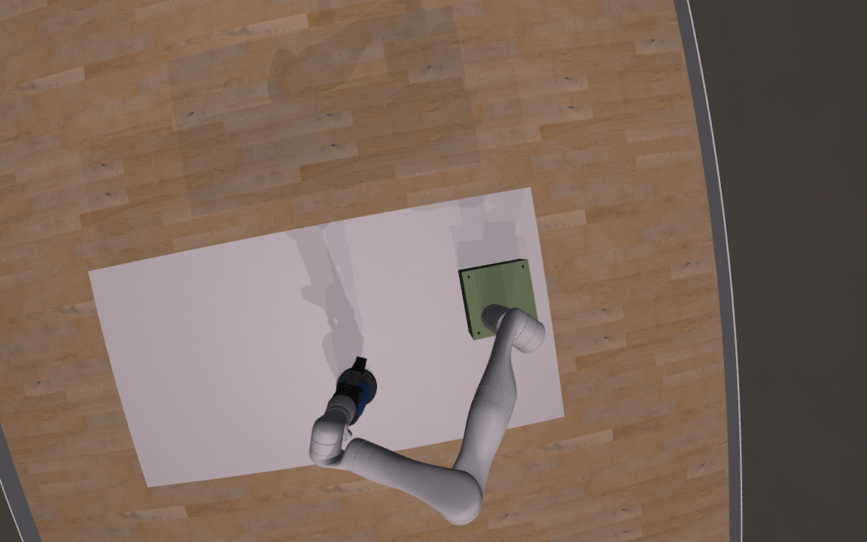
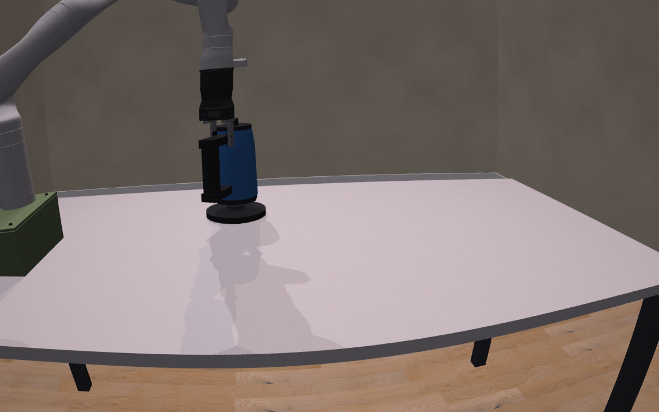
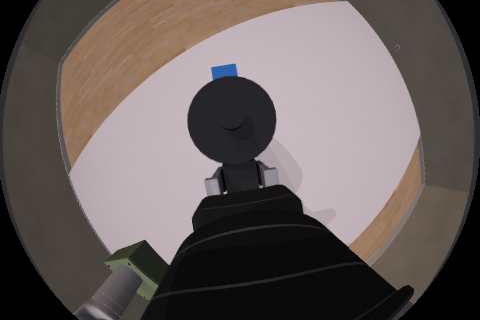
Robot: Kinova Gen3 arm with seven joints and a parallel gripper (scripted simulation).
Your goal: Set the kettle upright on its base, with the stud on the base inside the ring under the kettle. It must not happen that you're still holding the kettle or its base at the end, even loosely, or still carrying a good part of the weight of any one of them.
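The blue kettle is 6 cm below my hand, 2 cm to the left of it and 1 cm ahead of it. From my hand the other things lie so: round black base 18 cm below, 6 cm to the left, 1 cm ahead.
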